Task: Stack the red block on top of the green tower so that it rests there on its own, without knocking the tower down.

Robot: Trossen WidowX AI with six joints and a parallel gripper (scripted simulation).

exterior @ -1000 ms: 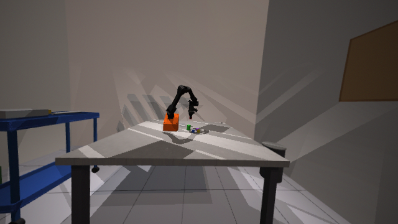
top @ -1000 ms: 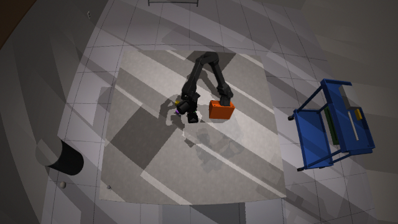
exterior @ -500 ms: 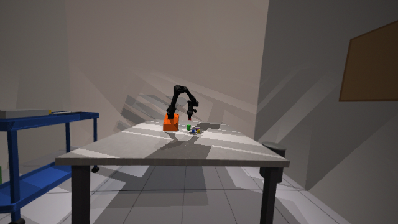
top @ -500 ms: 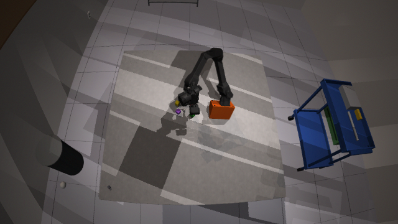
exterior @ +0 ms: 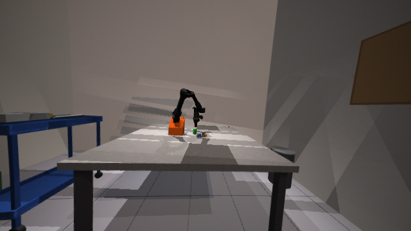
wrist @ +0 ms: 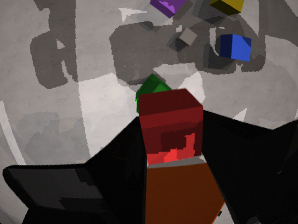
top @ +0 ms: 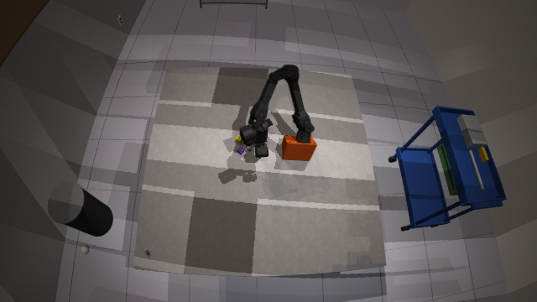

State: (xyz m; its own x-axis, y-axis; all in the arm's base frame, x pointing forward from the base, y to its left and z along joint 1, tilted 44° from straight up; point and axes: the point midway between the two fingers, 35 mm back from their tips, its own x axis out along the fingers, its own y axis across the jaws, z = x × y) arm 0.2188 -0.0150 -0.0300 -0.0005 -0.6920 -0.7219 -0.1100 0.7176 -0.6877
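The purple block is 100 mm ahead of my gripper tip, 80 mm below it and 20 mm to the right of it. Also, from my gripper tip: red block 10 mm above; then blue block 100 mm to the right, 80 mm below, 50 mm ahead; then yellow block 110 mm ahead, 90 mm to the right, 80 mm below.
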